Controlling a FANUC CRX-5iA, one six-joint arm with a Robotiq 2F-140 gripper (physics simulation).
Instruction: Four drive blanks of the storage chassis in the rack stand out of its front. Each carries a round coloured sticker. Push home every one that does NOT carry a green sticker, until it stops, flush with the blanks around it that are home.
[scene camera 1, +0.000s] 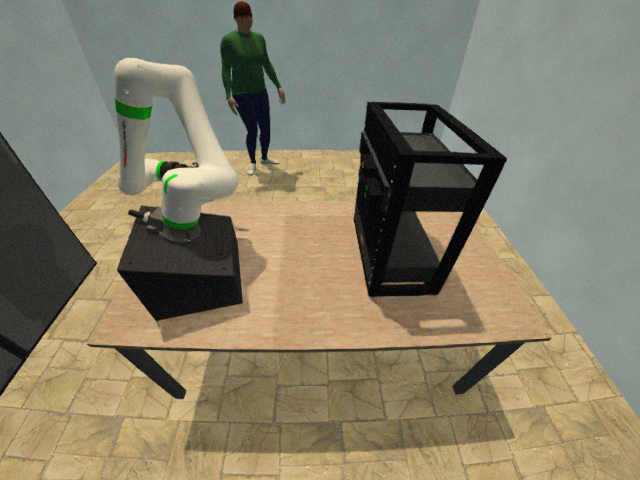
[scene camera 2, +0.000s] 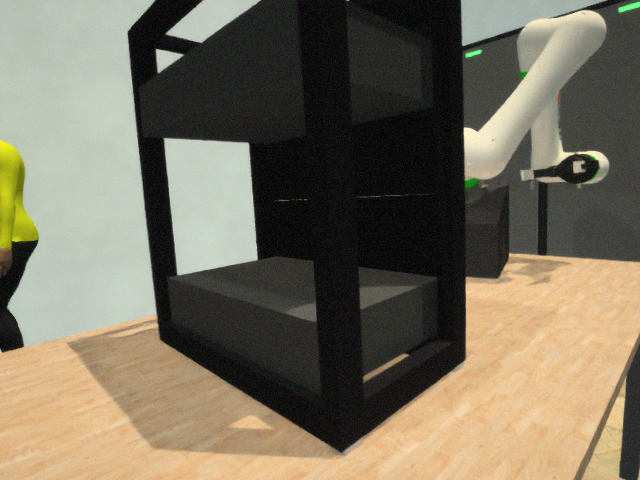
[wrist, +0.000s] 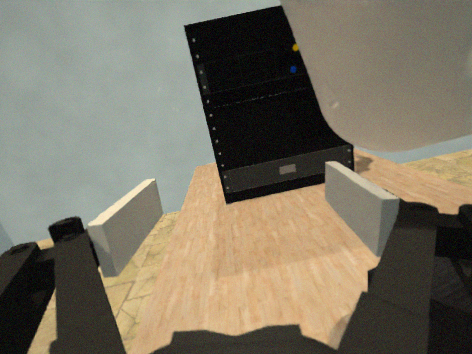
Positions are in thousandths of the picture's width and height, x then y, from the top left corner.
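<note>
A black rack (scene camera 2: 566, 220), visible also at (scene camera 1: 651, 359) and (wrist: 569, 411), shares the scene with the robot's gripper. The gripper (scene camera 2: 855, 357) appears again at (wrist: 510, 535).
</note>
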